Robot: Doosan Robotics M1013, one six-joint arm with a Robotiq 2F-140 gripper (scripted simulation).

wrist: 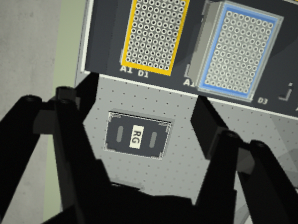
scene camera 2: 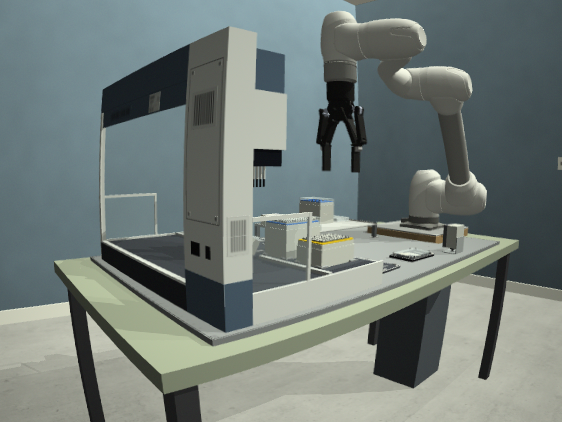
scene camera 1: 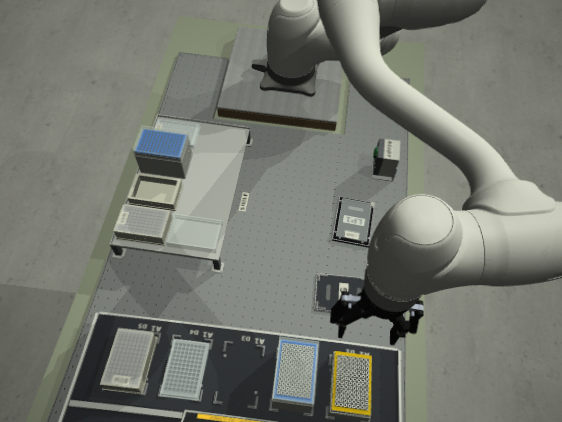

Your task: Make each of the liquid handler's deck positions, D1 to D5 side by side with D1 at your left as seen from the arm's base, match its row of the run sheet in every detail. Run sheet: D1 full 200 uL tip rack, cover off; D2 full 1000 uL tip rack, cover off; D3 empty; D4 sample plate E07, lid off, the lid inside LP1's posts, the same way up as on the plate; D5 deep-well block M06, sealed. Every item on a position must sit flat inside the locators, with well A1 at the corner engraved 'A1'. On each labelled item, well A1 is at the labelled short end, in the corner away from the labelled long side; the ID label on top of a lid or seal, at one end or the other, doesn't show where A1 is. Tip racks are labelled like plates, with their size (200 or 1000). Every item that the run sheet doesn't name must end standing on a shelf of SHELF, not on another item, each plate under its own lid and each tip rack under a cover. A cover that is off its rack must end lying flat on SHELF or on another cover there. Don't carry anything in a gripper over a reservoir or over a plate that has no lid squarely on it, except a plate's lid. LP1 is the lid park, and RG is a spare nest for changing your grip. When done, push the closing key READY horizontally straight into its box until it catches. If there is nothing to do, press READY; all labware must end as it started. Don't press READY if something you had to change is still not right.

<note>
I see my gripper (scene camera 2: 340,171), a deep-well block M06 (scene camera 1: 127,368), a clear sample plate (scene camera 1: 189,365), a yellow-rimmed tip rack (scene camera 2: 329,249), a ready box (scene camera 1: 388,154), a shelf (scene camera 1: 208,191) and an RG nest (scene camera 1: 332,280).
My gripper is seen too in the wrist view (wrist: 146,98) and in scene camera 1 (scene camera 1: 366,334). The RG nest also shows in the wrist view (wrist: 127,122). The wrist view misses the deep-well block M06: it is out of frame. The wrist view misses the clear sample plate: it is out of frame.
</note>
